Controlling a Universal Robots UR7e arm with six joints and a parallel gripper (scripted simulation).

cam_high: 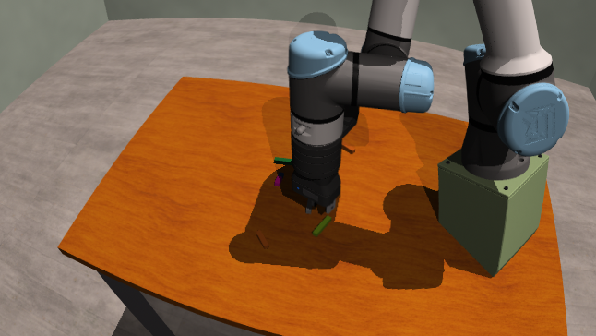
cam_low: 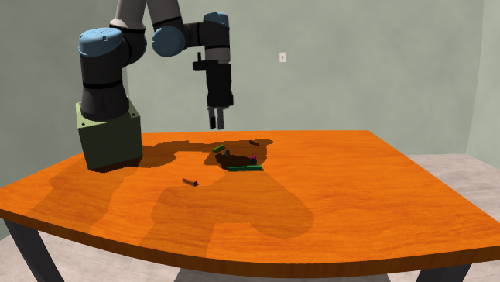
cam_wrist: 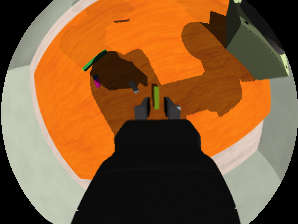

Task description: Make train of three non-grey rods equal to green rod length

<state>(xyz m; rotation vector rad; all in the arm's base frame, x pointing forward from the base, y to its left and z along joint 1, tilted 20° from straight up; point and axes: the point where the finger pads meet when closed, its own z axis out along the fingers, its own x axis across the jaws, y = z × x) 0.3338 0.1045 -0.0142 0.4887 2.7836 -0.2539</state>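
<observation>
My gripper is now 80 mm above the lime rod. The rest, counted from my hand: magenta rod: 120 mm ahead, 90 mm to the right, 80 mm below; blue rod: 120 mm ahead, 110 mm to the right, 80 mm below; grey rod: 40 mm ahead, 40 mm to the right, 80 mm below.
</observation>
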